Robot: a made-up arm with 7 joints. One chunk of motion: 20 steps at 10 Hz.
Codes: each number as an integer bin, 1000 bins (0 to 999) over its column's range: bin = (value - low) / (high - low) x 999, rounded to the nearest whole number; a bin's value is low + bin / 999 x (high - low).
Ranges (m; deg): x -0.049..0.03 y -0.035..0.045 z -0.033..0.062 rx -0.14..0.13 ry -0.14..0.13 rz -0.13..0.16
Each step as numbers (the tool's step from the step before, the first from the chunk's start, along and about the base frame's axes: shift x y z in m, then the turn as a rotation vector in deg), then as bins.
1 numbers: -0.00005 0.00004 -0.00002 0.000 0.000 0.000
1 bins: 619 438 347 518 518 448
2 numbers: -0.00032 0.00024 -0.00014 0.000 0.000 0.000
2 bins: 616 440 346 518 518 448
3 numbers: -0.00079 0.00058 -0.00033 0.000 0.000 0.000
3 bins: 610 444 344 518 518 448
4 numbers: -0.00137 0.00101 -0.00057 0.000 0.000 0.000
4 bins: 602 450 341 518 518 448
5 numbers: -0.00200 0.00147 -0.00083 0.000 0.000 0.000
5 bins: 594 455 338 518 518 448
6 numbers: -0.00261 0.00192 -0.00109 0.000 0.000 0.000
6 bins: 587 461 336 518 518 448
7 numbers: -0.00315 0.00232 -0.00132 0.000 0.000 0.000
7 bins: 580 466 333 518 518 448
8 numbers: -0.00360 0.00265 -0.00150 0.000 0.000 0.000
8 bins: 574 470 331 518 518 448
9 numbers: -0.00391 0.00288 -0.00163 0.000 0.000 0.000
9 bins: 570 473 330 518 518 448
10 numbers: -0.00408 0.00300 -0.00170 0.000 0.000 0.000
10 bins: 568 475 329 518 518 448
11 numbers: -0.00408 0.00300 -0.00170 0.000 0.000 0.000
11 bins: 568 475 329 518 518 448
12 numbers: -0.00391 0.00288 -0.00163 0.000 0.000 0.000
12 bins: 570 473 330 518 518 448
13 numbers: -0.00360 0.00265 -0.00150 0.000 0.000 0.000
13 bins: 574 470 331 518 518 448
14 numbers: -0.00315 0.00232 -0.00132 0.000 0.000 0.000
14 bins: 580 466 333 518 518 448
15 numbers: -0.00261 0.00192 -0.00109 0.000 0.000 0.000
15 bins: 587 461 336 518 518 448
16 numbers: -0.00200 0.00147 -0.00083 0.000 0.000 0.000
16 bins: 594 455 338 518 518 448
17 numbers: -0.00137 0.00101 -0.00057 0.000 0.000 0.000
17 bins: 602 450 341 518 518 448
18 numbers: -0.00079 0.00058 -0.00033 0.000 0.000 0.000
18 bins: 610 444 344 518 518 448
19 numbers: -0.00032 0.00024 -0.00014 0.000 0.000 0.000
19 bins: 616 440 346 518 518 448
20 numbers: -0.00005 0.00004 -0.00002 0.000 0.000 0.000
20 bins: 619 438 347 518 518 448
